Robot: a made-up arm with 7 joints.
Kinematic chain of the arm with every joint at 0, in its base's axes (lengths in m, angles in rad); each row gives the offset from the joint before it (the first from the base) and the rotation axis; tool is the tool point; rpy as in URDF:
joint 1: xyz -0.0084 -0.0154 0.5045 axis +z
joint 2: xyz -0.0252 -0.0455 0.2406 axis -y
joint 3: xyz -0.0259 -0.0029 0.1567 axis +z
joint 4: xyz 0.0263 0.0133 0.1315 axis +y
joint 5: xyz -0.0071 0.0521 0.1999 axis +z
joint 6: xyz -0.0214 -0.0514 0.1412 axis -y
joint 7: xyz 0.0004 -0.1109 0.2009 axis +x
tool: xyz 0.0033 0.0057 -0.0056 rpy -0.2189 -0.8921 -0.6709
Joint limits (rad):
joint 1: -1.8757..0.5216
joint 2: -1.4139..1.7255
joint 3: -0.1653..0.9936
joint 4: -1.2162..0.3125
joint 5: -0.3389..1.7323
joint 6: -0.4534..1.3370
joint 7: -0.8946..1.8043
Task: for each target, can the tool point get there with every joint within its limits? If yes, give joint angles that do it. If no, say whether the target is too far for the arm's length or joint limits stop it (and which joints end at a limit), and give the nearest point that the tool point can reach.
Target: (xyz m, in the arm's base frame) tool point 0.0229 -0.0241 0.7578
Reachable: no: joint limits stop it (at a limit: joint 2, joint 3, joint 4, joint 5, joint 6) | nearest point 0.0734 -0.0381 1.2188 | short by 0.464 m
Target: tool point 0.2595 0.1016 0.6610
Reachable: no: joint limits stop it (at a limit: joint 2, joint 3, joint 4, joint 5, joint 6) | nearest point 0.5673 0.2360 0.5964 | short by 0.342 m
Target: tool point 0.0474 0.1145 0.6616
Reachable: no: joint limits stop it (at a limit: joint 1, joint 3, joint 4, joint 5, joint 6) | nearest point 0.1270 0.3815 0.4602 | short by 0.344 m
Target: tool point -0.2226 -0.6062 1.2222
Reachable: yes | joints -1.5654 -1.1050 0.3598 -0.5447 1.0860 0.5506 0.3226
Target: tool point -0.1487 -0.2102 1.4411
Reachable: yes | joints -0.2414 -0.2295 0.1906 -0.9193 1.5466 1.1326 -0.1893
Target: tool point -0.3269 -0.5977 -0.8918
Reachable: no: too far | nearest point -0.2800 -0.3409 0.1558 | short by 1.080 m
